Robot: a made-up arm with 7 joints.
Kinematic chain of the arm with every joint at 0, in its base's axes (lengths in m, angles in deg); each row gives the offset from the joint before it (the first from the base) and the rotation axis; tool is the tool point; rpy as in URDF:
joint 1: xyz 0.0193 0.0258 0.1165 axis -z
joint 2: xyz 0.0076 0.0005 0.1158 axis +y
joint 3: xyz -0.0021 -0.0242 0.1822 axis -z
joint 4: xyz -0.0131 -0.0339 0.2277 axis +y
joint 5: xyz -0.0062 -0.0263 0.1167 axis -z
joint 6: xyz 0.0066 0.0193 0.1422 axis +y
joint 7: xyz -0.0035 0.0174 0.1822 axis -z
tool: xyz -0.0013 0.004 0.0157 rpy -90 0 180
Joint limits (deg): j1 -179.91..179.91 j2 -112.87..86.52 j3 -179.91..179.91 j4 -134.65..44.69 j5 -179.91..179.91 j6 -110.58..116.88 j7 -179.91..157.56
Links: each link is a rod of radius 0.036 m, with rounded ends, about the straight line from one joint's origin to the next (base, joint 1, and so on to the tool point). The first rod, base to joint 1, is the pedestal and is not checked.
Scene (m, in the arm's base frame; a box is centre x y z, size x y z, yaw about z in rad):
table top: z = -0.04
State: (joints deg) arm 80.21 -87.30 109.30 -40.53 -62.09 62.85 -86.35
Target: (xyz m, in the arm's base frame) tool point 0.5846 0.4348 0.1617
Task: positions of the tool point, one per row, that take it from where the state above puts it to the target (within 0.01 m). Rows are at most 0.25 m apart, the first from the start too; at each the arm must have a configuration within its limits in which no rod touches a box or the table.
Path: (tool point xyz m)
1: 0.2502 0.7059 0.3530
2: 0.4431 0.6027 0.2583
3: 0.5846 0.4348 0.1617

